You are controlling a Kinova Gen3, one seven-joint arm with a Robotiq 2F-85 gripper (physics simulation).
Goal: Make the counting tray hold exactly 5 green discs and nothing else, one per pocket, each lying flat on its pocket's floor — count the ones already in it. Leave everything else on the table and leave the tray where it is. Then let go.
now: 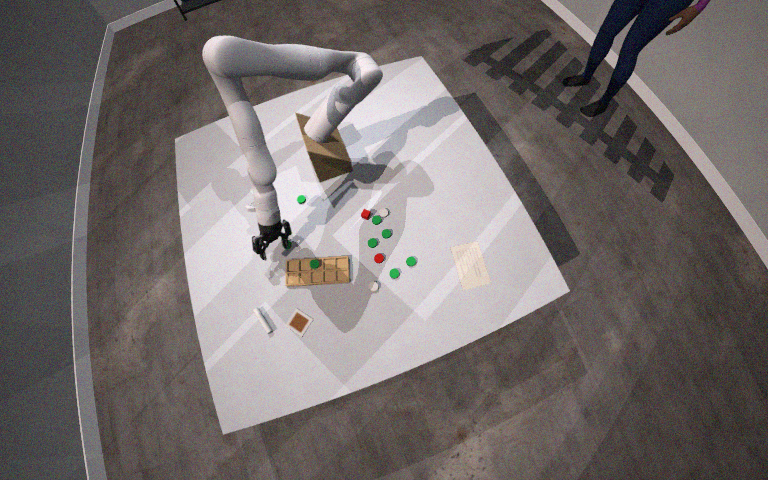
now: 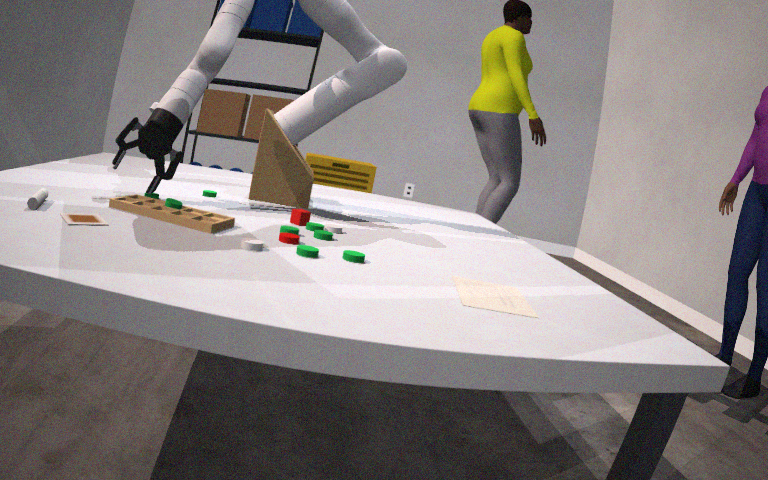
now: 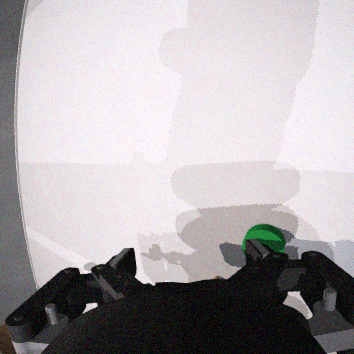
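Note:
The wooden counting tray (image 1: 349,270) (image 2: 195,221) has two rows of pockets. One green disc (image 1: 314,263) (image 2: 173,203) is in its back row, near the middle; it looks high, and I cannot tell if it lies flat. My gripper (image 1: 276,251) (image 2: 133,179) (image 3: 189,256) is open and empty, behind the tray's left end. Another green disc (image 1: 288,244) (image 2: 151,195) (image 3: 268,235) is at one fingertip, partly hidden by it, not between the fingers. A green disc (image 1: 301,199) (image 2: 209,193) lies farther back. Several green discs (image 1: 386,233) (image 2: 323,234) lie right of the tray.
Right of the tray are a red cube (image 1: 365,214) (image 2: 300,216), a red disc (image 1: 378,258) (image 2: 288,238) and white discs (image 1: 374,286) (image 2: 252,245). A white cylinder (image 1: 263,320) (image 2: 37,198) and a square coaster (image 1: 299,322) (image 2: 83,218) lie in front; paper (image 1: 470,265) (image 2: 494,296) lies far right.

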